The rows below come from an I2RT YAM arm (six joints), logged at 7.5 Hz.
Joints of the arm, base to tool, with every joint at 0 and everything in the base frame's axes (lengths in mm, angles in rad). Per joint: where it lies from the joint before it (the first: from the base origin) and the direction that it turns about. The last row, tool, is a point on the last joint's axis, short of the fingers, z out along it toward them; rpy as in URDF.
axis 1: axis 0 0 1 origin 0 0 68
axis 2: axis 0 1 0 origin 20 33.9 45.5
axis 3: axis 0 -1 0 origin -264 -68.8 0
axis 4: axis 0 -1 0 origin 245 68.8 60
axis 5: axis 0 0 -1 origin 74 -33.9 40.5
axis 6: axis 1 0 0 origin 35.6 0 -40.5
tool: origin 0 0 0 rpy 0 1.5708 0
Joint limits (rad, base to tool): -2.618..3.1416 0..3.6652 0..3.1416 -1.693..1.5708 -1.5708..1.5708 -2.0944..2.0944
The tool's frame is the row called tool.
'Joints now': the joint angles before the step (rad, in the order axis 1, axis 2, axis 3, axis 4, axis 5, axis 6). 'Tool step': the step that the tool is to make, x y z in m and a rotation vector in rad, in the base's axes. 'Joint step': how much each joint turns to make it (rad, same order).
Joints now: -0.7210 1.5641 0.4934 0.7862 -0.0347 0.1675
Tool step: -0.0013 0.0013 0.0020 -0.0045 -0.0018 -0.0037
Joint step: 0.0010 -0.0140 -0.0047 -0.0051 0.0052 -0.0008
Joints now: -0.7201 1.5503 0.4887 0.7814 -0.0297 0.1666
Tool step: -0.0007 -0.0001 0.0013 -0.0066 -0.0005 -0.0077
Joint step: -0.0009 -0.0057 -0.0008 -0.0002 0.0078 -0.0026
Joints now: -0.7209 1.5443 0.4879 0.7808 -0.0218 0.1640
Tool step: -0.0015 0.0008 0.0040 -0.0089 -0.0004 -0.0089
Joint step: -0.0001 -0.0211 -0.0007 -0.0143 0.0102 -0.0038
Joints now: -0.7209 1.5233 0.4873 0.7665 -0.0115 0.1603
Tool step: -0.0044 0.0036 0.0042 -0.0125 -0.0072 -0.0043
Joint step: 0.0000 -0.0359 -0.0169 -0.0053 0.0053 -0.0034
